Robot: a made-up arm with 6 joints.
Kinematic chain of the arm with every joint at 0, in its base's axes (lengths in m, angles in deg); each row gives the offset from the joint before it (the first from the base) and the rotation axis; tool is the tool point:
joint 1: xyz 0 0 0.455 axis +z
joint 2: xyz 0 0 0 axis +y
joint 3: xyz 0 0 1.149 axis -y
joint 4: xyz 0 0 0 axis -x
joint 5: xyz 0.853 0 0 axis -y
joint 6: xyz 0 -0.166 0 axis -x
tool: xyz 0 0 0
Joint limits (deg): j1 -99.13..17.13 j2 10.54..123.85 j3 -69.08..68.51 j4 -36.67..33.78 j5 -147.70..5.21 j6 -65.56..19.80
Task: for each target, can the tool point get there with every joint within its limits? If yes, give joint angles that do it. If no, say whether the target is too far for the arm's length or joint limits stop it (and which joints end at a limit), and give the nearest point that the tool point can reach.
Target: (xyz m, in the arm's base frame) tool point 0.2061 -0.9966 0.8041
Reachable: yes | joints -69.74 25.60 -23.32 -23.88 -106.73 -2.00
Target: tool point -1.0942 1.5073 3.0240
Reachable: no: too far | nearest point -0.2289 -0.5550 2.3567 | short by 2.334 m
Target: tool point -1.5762 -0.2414 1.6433
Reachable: no: joint limits stop it (at a limit: joint 1, joint 2) | nearest point -0.3297 -1.0052 1.7606 | short by 1.467 m
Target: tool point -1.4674 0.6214 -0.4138
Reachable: no: joint limits stop it (at a limit: joint 1, joint 2) | nearest point -0.1819 -0.0857 -0.3291 | short by 1.470 m
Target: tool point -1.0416 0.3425 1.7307
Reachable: no: joint limits stop it (at a limit: joint 1, joint 2, joint 3) | nearest point -0.2510 -0.5811 2.3384 | short by 1.359 m
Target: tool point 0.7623 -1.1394 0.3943
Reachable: yes | joints -49.36 53.99 -3.77 -9.59 -67.54 -56.40
